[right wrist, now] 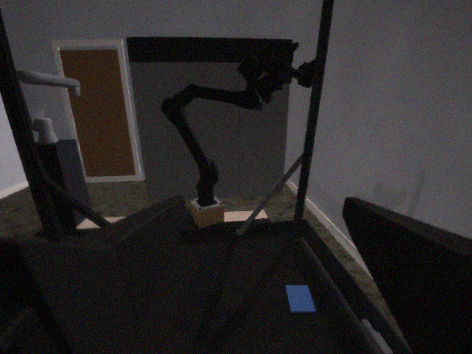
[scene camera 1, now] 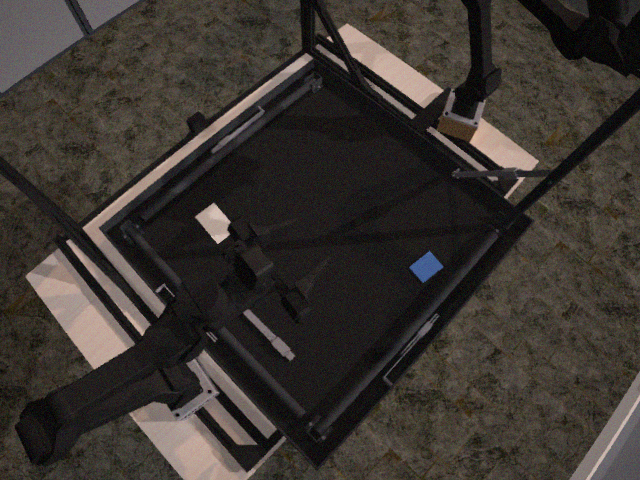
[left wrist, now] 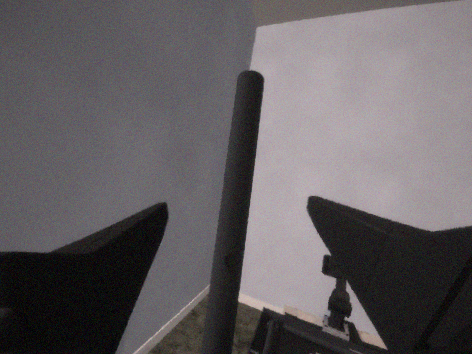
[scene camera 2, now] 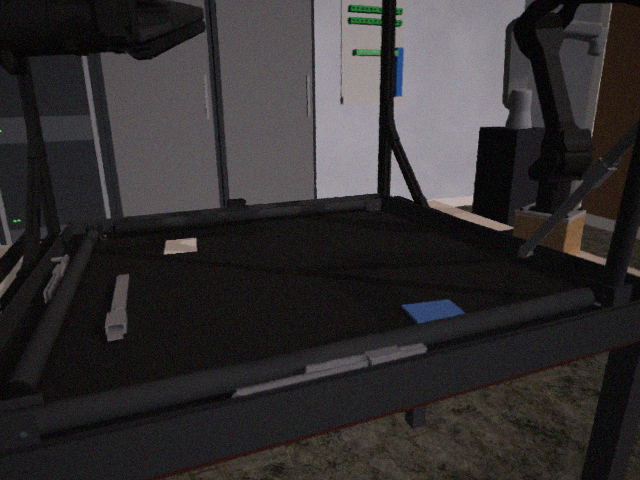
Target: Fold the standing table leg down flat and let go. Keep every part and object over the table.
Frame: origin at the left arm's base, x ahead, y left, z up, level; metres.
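Seen in the pictures: left gripper, fingertip midpoint: (right wrist: 311, 50) (left wrist: 238, 205); right gripper, fingertip midpoint: (right wrist: 263, 204) (scene camera 1: 313, 238) (scene camera 2: 204, 20); left arm's base at its link origin: (right wrist: 206, 202) (scene camera 1: 464, 107) (scene camera 2: 550, 210); right arm's base at its link origin: (scene camera 1: 183, 387) (left wrist: 335, 324).
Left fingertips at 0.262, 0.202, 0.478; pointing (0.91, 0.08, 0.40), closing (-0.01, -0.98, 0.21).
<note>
Offsets run from my left fingertips to a thing's middle, as dx, dy, dz. "pt": to the spot under its first point.
The standing leg (scene camera 1: 594, 139) (scene camera 2: 623, 248) (right wrist: 312, 122) rises at the right corner of the upturned table (scene camera 1: 361, 408) (scene camera 2: 361, 397), roughly upright. Its grey brace {pt -0.047, -0.131, -0.452} (scene camera 1: 475, 174) (scene camera 2: 563, 213) (right wrist: 270, 196) slants between leg and frame. In the left wrist view my left gripper (left wrist: 238, 205) is wide open near the leg's top end, and the leg shows between its fingers with gaps on both sides. Whether the leg is within finger reach is unclear. My right gripper (scene camera 1: 310, 241) (right wrist: 263, 204) is open and empty above the table's left part, away from the leg.
Several tubes lie flat along the frame, one at the lower right (scene camera 1: 408, 333). A blue square {pt +0.198, -0.170, -0.520} (scene camera 1: 426, 266) (scene camera 2: 433, 310) (right wrist: 300, 299), a white square {pt +0.278, -0.697, -0.538} (scene camera 1: 213, 222) (scene camera 2: 180, 245) and a grey folded brace {+0.468, -0.487, -0.523} (scene camera 1: 268, 335) (scene camera 2: 118, 310) show on the underside. Black posts rise beside the table.
</note>
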